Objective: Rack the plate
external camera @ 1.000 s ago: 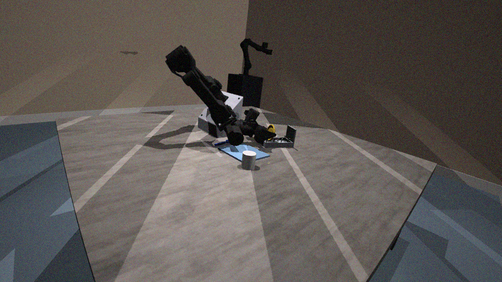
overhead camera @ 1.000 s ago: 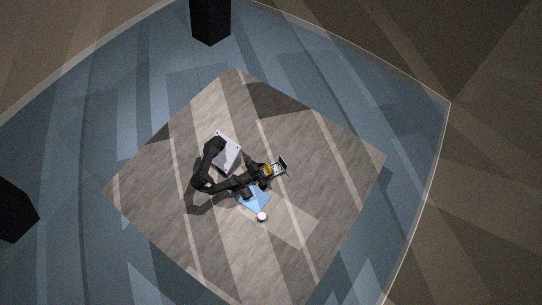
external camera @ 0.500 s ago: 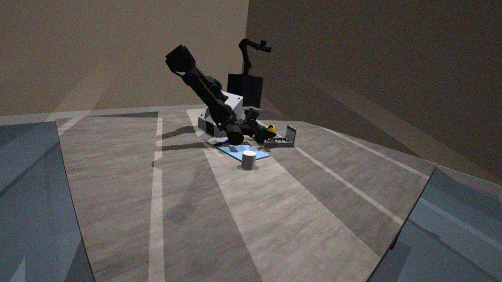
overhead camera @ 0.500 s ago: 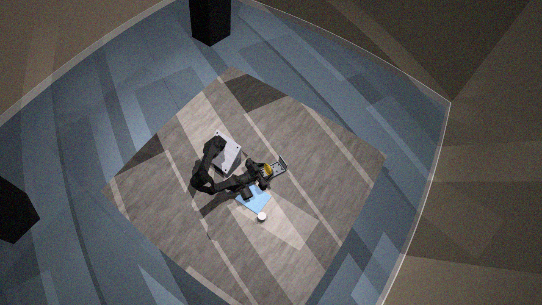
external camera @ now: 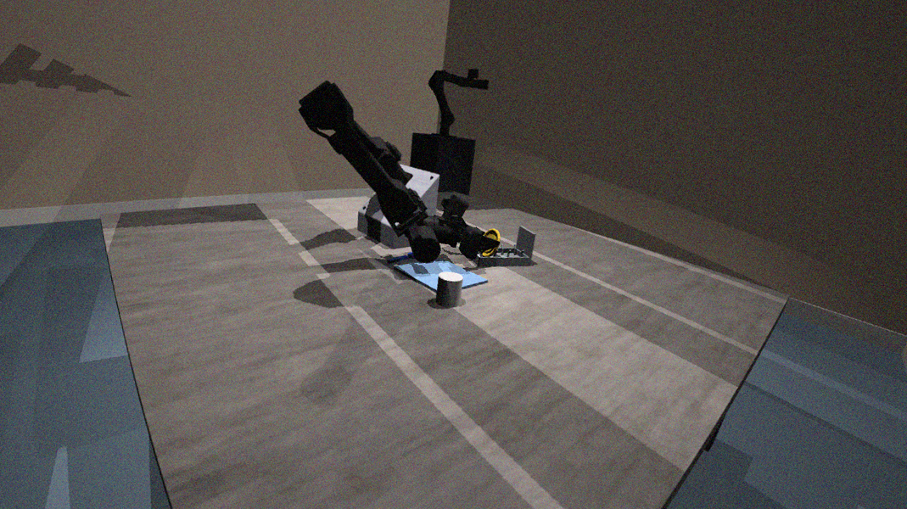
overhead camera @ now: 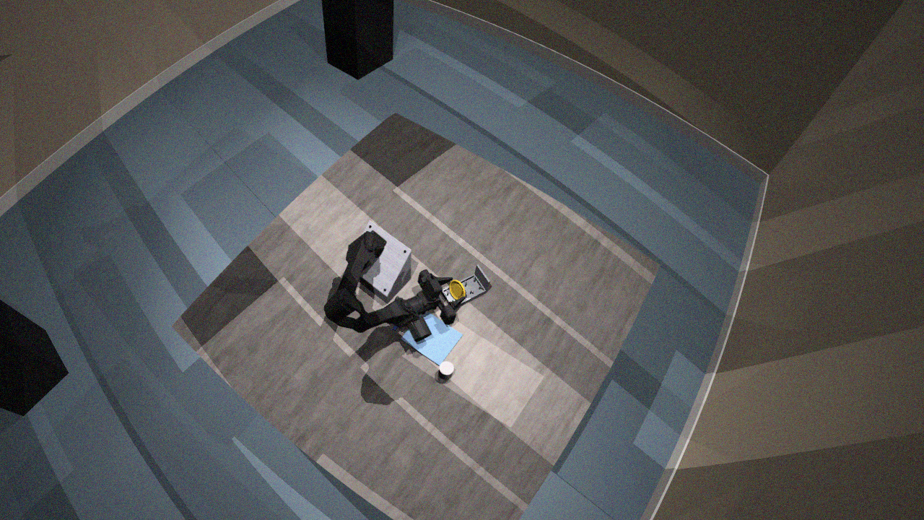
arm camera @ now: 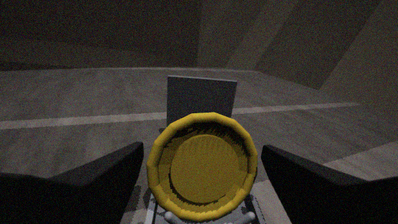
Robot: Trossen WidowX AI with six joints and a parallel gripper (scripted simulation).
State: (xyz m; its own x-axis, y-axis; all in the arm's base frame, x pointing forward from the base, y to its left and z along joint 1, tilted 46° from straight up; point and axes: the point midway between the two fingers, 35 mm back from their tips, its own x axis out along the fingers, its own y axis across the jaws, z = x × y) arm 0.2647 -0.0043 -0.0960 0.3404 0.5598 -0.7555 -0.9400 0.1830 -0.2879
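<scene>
The yellow plate is 1 cm below my gripper tip. Also, from my gripper tip: dish rack: 3 cm below, 2 cm to the left, 1 cm ahead; then light blue mat: 17 cm to the right, 5 cm below, 3 cm ahead; then blue spoon: 19 cm to the right, 8 cm behind, 5 cm below.
</scene>
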